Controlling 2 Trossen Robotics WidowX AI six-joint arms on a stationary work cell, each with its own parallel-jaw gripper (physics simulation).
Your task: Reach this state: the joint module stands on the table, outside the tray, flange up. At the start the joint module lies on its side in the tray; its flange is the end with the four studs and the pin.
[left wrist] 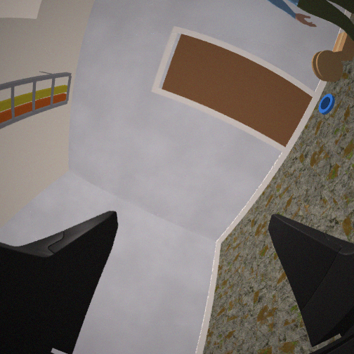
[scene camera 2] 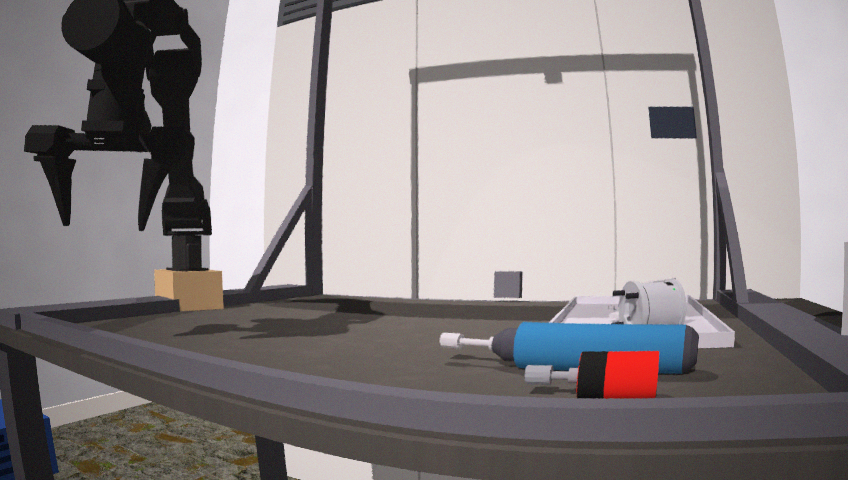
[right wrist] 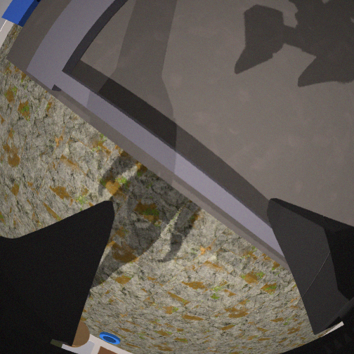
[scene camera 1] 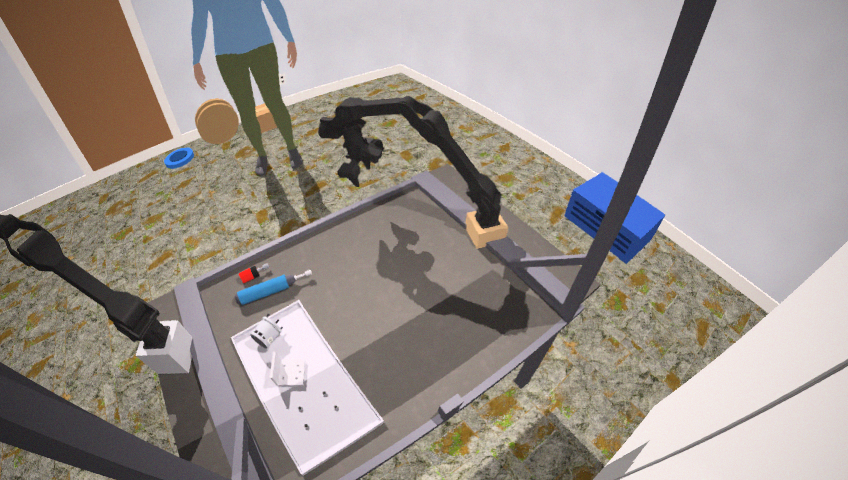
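Where they show: right gripper, fingertip midpoint: (scene camera 2: 102, 228) (scene camera 1: 363, 177); left arm's base, link origin: (scene camera 1: 156, 337); right arm's base, link origin: (scene camera 2: 186, 270) (scene camera 1: 487, 220).
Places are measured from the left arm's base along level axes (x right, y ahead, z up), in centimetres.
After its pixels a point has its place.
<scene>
The white joint module (scene camera 1: 264, 334) {x -2.0, y 28.6, z -4.7 cm} (scene camera 2: 661, 303) {x -5.7, y 25.9, z -6.3 cm} lies on its side in the white tray (scene camera 1: 351, 411) {x 17.9, y 49.4, z -10.3 cm} (scene camera 2: 718, 339) {x -5.3, y 18.6, z -9.8 cm}, at the tray's end nearest the blue tool. In scene camera 2 its flange faces left, with dark studs sticking out sideways. The table (scene camera 1: 351, 303) {x -13.5, y 51.0, z -10.7 cm} (scene camera 2: 380, 362) {x -29.6, y 42.7, z -10.7 cm} carries the tray. My right gripper (scene camera 1: 362, 174) {x -54.1, y 57.2, z 1.8 cm} (scene camera 2: 104, 227) {x -54.1, y 57.2, z 1.8 cm} (right wrist: 192, 208) is open and empty, pointing down high above the table's end by its own base, far from the module. My left gripper (left wrist: 196, 222) is open and empty, facing the wall and floor, with the module out of its view.
A white bracket (scene camera 1: 291, 372) {x 7.0, y 35.0, z -9.1 cm} and several small screws lie in the tray. A blue tool (scene camera 1: 261, 289) {x -18.5, y 25.1, z -7.0 cm} (scene camera 2: 601, 346) {x -21.4, y 24.1, z -8.1 cm} and a shorter red tool (scene camera 1: 247, 274) {x -25.2, y 19.4, z -7.6 cm} (scene camera 2: 630, 374) {x -27.4, y 17.8, z -8.5 cm} lie beside it. A raised frame edges the table, with upright posts (scene camera 1: 633, 154) {x -0.5, y 108.2, z 42.5 cm} (scene camera 2: 315, 148) {x -0.5, y 108.2, z 21.2 cm}. A person (scene camera 1: 246, 77) stands beyond.
</scene>
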